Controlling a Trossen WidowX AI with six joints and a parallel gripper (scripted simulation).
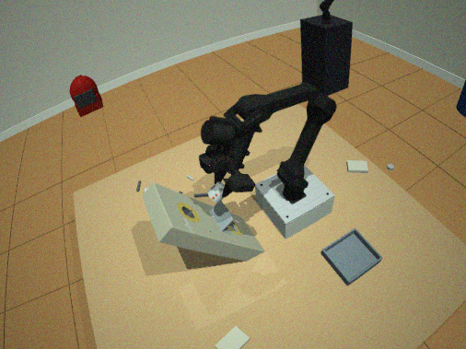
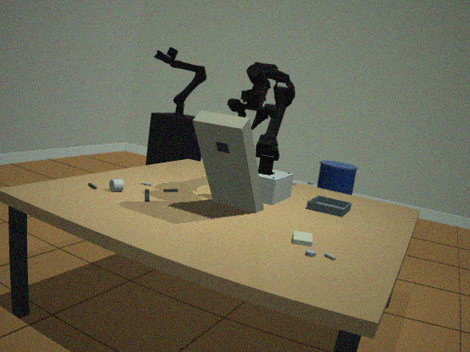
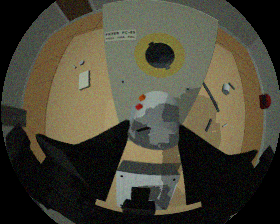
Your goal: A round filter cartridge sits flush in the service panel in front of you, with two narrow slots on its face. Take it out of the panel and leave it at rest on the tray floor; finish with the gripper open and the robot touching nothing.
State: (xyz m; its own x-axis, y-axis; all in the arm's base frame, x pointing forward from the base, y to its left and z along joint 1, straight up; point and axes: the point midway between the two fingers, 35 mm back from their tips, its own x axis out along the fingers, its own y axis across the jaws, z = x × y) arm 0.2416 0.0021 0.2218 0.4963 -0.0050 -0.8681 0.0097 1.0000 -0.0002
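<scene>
The tray lies 310 mm behind my gripper tip, 280 mm to the left of it and 280 mm below it. Also, from my gripper tip: round filter cartridge right at my gripper tip; then grey service panel 110 mm below, 70 mm ahead.
</scene>
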